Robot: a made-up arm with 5 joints. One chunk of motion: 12 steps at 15 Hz.
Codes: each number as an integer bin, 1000 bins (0 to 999) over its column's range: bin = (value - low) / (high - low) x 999, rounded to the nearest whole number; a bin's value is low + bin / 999 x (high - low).
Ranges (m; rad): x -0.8..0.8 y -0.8..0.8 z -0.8..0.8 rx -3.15..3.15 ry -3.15..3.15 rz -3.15..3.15
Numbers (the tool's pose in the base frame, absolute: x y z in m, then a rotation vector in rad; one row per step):
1: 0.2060 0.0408 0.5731 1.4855 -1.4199 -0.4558
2: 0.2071 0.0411 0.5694 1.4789 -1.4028 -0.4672
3: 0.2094 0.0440 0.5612 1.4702 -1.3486 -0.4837
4: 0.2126 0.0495 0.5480 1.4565 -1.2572 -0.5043
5: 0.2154 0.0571 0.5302 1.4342 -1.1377 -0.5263
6: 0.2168 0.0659 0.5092 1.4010 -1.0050 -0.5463
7: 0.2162 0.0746 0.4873 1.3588 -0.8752 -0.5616
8: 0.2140 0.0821 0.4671 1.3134 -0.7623 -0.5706
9: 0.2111 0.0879 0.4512 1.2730 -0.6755 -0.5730
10: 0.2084 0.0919 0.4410 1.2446 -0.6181 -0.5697
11: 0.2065 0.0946 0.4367 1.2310 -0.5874 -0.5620
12: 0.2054 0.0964 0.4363 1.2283 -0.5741 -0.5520
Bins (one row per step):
1: 628 525 857 735 274 427
2: 629 525 855 734 277 425
3: 630 527 850 733 286 423
4: 632 530 842 730 300 420
5: 634 535 831 727 319 416
6: 635 541 817 722 340 413
7: 634 546 804 715 361 410
8: 633 551 791 708 379 409
9: 631 554 781 701 392 409
10: 630 557 775 697 401 409
11: 628 559 772 695 406 410
12: 628 560 772 694 408 412

